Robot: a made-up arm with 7 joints. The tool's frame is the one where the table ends. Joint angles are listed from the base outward.
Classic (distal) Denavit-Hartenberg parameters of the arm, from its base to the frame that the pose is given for. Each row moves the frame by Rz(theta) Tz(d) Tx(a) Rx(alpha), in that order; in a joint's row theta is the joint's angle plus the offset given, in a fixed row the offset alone. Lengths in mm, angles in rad.
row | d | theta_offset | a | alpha
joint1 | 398.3 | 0 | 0 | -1.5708
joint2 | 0 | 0 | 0 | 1.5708
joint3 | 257.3 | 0 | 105.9 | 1.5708
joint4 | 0 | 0 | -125.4 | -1.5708
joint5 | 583.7 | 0 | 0 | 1.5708
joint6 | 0 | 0 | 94.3 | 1.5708
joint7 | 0 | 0 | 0 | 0
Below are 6 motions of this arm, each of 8 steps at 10 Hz.
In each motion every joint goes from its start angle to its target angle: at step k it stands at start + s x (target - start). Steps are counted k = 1, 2, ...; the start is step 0. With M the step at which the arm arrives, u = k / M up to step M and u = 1 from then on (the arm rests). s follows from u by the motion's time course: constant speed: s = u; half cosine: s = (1 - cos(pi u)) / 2; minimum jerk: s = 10 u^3 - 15 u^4 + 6 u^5.
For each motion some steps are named. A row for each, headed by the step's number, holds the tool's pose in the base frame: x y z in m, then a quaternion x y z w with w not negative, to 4 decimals.
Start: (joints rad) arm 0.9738 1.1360 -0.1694 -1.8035 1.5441 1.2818 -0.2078
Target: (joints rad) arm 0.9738 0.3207 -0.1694 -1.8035 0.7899 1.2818 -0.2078
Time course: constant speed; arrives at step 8
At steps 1, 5, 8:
1: 0.4201 0.4280 -0.1619 -0.6724 -0.0036 0.6530 0.3485
5: 0.5157 0.5638 0.1120 -0.7295 -0.2294 0.5748 0.2911
8: 0.5457 0.6005 0.3479 -0.7735 -0.3644 0.4641 0.2312

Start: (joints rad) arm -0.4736 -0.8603 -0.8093 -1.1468 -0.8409 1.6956 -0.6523
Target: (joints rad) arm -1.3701 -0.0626 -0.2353 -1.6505 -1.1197 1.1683 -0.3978
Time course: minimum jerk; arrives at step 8
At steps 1, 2, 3, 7, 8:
1: -0.3782 -0.3385 1.1853 0.7334 -0.4987 0.1802 0.4254
2: -0.3144 -0.3532 1.2000 0.7436 -0.5070 0.1182 0.4196
3: -0.1991 -0.4088 1.1956 0.7529 -0.5262 -0.0094 0.3951
7: -0.0611 -0.7560 0.7725 0.6335 -0.5564 -0.5202 0.1358
8: -0.0645 -0.7607 0.7577 0.6286 -0.5548 -0.5299 0.1280

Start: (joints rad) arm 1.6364 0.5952 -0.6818 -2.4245 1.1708 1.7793 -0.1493
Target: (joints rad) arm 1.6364 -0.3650 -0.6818 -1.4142 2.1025 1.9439 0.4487
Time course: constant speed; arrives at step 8
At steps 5, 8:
5: 0.4794 0.6266 0.6273 -0.6678 -0.0398 0.3885 0.6337
8: 0.4724 0.3928 1.0380 -0.3393 -0.1027 0.4507 0.8193

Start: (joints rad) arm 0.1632 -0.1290 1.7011 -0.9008 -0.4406 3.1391 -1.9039
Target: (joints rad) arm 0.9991 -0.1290 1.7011 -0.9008 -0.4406 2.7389 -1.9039
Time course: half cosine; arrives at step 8
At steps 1, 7, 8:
1: -0.2752 0.3789 1.1653 -0.2805 0.3547 0.8624 0.2274
7: -0.4885 0.0942 1.1812 0.4597 -0.3660 -0.8071 0.0573
8: -0.4924 0.0794 1.1816 0.4680 -0.3642 -0.8023 0.0677

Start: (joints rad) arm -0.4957 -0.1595 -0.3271 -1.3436 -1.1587 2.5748 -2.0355
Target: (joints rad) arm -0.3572 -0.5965 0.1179 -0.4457 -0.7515 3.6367 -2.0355
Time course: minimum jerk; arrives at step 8
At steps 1, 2, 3, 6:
1: 0.4321 -0.3970 1.0640 0.4433 0.4979 -0.4149 0.6192
2: 0.3998 -0.3293 1.1249 0.3954 0.4663 -0.3742 0.6973
3: 0.3074 -0.1947 1.2176 0.2855 0.3843 -0.2901 0.8286
6: -0.1974 0.1611 1.2162 -0.1903 -0.0857 0.0029 0.9780

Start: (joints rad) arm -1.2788 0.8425 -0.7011 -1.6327 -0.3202 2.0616 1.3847
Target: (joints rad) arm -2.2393 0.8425 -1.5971 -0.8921 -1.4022 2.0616 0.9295
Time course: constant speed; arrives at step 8
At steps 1, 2, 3, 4, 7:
1: -0.4178 -0.7740 0.2890 0.0088 -0.8834 -0.2450 0.3993
2: -0.5460 -0.7154 0.3808 -0.0243 -0.8372 -0.2838 0.4669
3: -0.6524 -0.6331 0.4742 -0.0565 -0.7770 -0.3425 0.5251
4: -0.7329 -0.5348 0.5671 -0.0862 -0.7033 -0.4184 0.5683
7: -0.8147 -0.2229 0.8231 -0.1461 -0.4115 -0.7001 0.5649

